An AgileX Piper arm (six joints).
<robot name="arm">
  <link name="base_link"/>
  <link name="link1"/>
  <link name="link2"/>
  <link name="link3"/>
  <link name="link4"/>
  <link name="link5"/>
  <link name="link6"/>
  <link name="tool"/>
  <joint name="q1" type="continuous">
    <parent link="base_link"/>
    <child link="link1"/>
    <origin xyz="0 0 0.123" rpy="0 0 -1.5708"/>
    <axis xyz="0 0 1"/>
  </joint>
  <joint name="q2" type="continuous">
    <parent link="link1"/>
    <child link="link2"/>
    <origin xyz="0 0 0" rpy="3.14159 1.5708 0"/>
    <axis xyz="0 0 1"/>
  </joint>
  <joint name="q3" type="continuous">
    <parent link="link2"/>
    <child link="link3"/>
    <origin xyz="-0.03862 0.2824 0" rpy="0 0 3.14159"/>
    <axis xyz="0 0 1"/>
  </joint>
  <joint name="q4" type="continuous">
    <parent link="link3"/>
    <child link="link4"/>
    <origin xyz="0.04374 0.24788 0" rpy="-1.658 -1.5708 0"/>
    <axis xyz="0 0 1"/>
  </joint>
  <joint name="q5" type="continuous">
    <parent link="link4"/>
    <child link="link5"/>
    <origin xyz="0 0 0" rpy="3.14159 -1.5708 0"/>
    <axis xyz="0 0 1"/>
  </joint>
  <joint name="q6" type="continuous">
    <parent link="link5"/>
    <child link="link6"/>
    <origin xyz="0.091 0 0" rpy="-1.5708 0 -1.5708"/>
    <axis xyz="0 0 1"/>
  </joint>
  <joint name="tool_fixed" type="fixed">
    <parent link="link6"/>
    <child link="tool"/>
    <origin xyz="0 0 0" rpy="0 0 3.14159"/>
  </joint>
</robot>
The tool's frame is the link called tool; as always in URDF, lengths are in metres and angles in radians. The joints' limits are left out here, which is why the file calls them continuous.
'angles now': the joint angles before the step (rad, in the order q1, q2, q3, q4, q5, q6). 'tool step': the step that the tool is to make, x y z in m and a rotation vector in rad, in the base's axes. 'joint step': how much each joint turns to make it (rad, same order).
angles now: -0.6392, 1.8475, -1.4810, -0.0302, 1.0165, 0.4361
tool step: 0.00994, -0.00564, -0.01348, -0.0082, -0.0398, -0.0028
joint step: 0.0000, 0.0395, -0.0001, 0.0178, -0.0763, -0.0010
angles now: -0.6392, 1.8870, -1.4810, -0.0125, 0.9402, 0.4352
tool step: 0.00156, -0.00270, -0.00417, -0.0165, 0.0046, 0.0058
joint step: 0.0000, 0.0118, 0.0000, -0.0170, -0.0179, -0.0001
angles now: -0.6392, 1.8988, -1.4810, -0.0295, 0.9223, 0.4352
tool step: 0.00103, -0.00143, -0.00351, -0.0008, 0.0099, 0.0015
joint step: 0.0000, 0.0110, -0.0033, -0.0072, -0.0003, 0.0009
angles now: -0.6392, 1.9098, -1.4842, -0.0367, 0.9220, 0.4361
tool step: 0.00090, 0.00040, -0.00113, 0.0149, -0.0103, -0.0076
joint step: -0.0013, 0.0029, 0.0000, 0.0192, -0.0022, -0.0001
